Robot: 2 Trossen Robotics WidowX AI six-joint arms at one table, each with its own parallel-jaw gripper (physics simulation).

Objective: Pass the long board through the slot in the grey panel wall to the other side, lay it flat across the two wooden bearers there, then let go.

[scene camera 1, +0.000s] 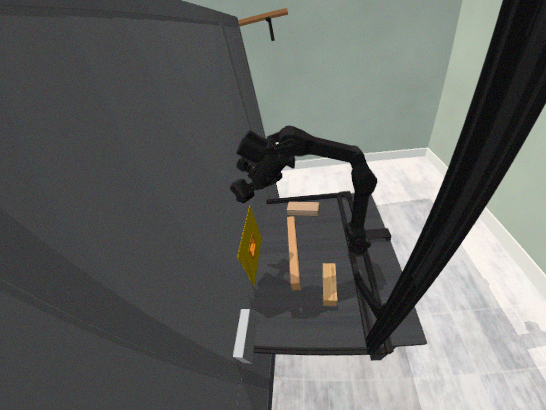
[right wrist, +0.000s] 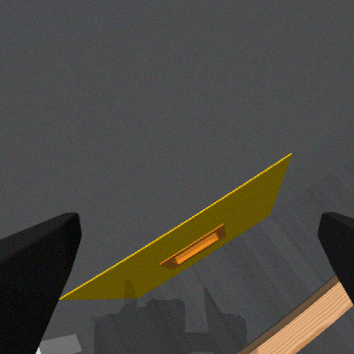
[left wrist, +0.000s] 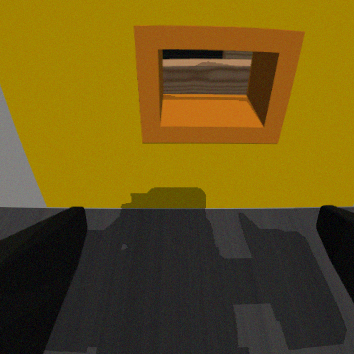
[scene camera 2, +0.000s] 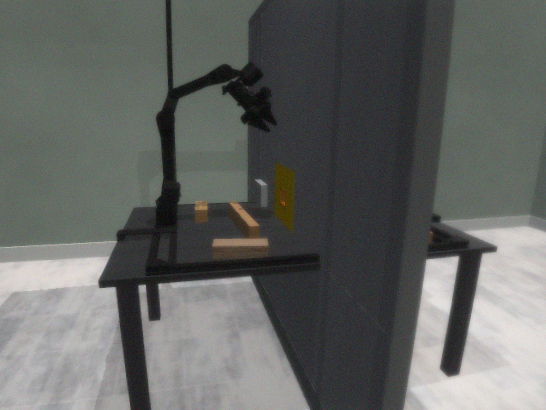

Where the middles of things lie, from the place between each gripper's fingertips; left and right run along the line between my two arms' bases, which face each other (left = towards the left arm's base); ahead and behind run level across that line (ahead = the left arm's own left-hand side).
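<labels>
From my right hand: orange slot frame [left wrist: 257,117], 7 cm to the left, 2 cm behind, 26 cm below; light grey block [scene camera 1: 244,345], 8 cm to the left, 35 cm behind, 31 cm below.
My left hand: 11 cm to the left of the orange slot frame, 1 cm past it, 2 cm below it. Light grey block, from my left hand: 10 cm to the right, 34 cm behind, 4 cm below.
</labels>
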